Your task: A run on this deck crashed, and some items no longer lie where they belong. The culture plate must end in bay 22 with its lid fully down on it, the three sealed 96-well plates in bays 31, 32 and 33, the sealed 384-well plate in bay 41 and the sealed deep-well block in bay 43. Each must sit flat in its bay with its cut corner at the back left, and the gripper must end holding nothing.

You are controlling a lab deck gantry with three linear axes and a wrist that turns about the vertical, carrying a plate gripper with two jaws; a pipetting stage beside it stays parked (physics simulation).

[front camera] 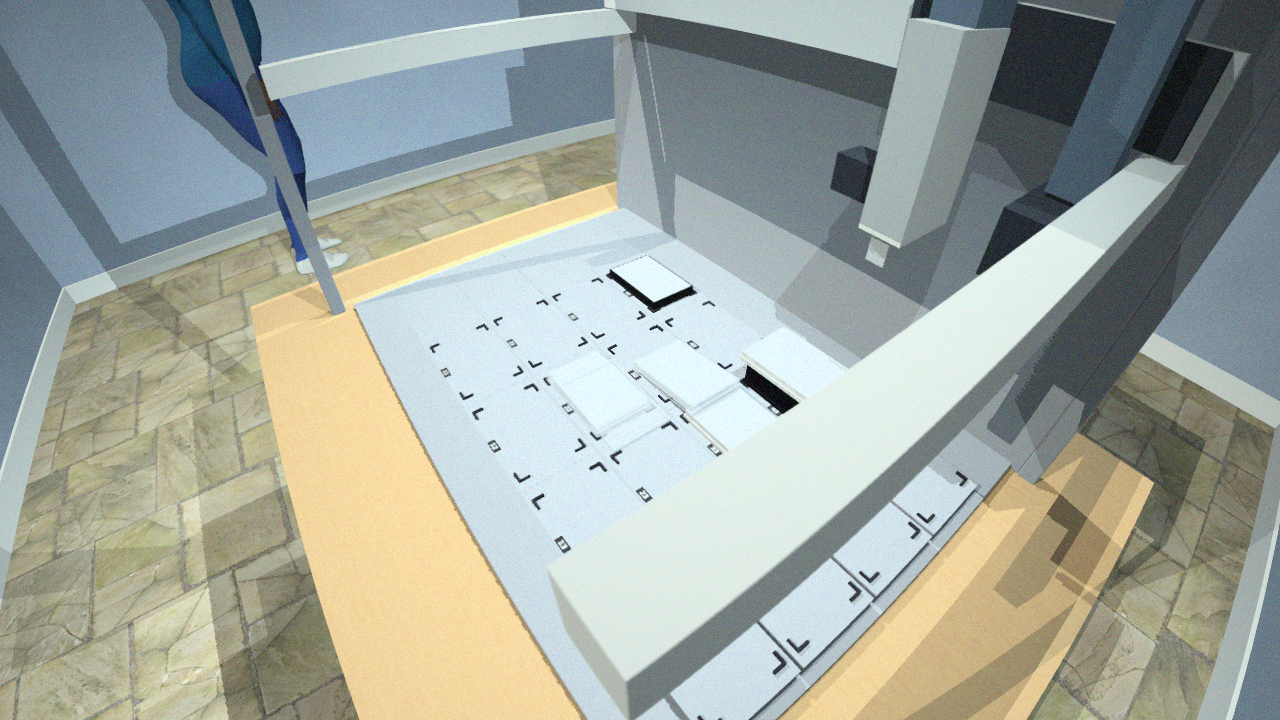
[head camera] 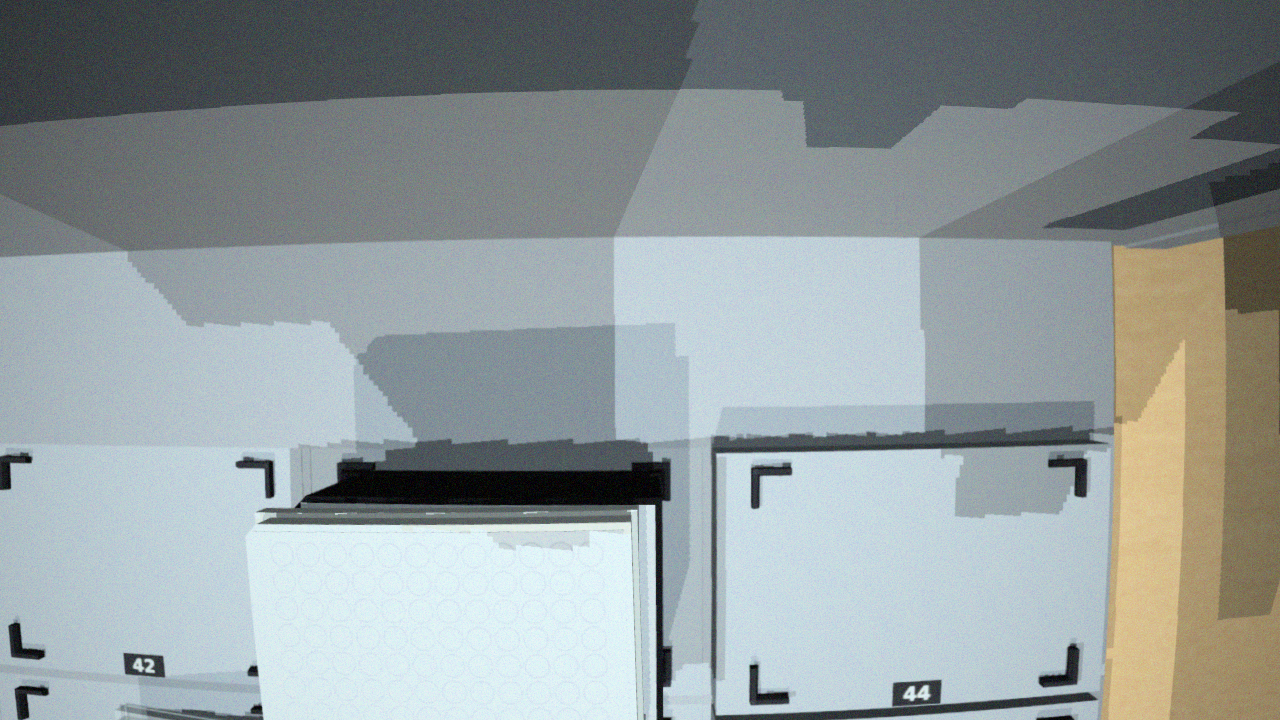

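Where they show: robot's base, link origin: [front camera: 432, 348].
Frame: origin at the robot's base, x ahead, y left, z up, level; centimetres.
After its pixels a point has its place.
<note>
A white 96-well plate [front camera: 793, 358] @(x 37.4, y 35.9, z 5.6 cm) [head camera: 447, 617] @(x 38.7, y 37.1, z 5.6 cm) lies on top of the black deep-well block [front camera: 763, 390] @(x 36.4, y 32.3, z 1.2 cm) [head camera: 483, 487] @(x 39.1, y 40.5, z 2.5 cm) in bay 43. The black 384-well plate with a white seal [front camera: 650, 278] @(x 6.7, y 36.2, z 1.4 cm) lies in bay 41. Another white plate [front camera: 685, 372] @(x 28.3, y 25.4, z 2.2 cm) lies shifted right from bay 32 toward bay 33, its edge meeting the white plate [front camera: 732, 417] @(x 37.5, y 25.4, z 1.4 cm) in bay 33; whether it is tilted I cannot tell. The pale, clear culture plate [front camera: 597, 386] @(x 23.4, y 14.7, z 2.0 cm) lies at bay 22; how its lid sits is unclear. The jaws show in neither view. The cut corners are too faint to tell.
The pale gantry beam [front camera: 805, 465] @(x 62.2, y -2.0, z 40.0 cm) crosses the front view and hides part of the deck. A white column [front camera: 930, 134] @(x 47.2, y 32.9, z 38.3 cm) hangs over the back. Bay 44 [head camera: 913, 573] @(x 55.3, y 36.7, z 1.4 cm) and bay 42 [head camera: 134, 555] @(x 22.7, y 36.8, z 0.0 cm) flank the stack. A person [front camera: 214, 80] stands beyond the deck's left side.
</note>
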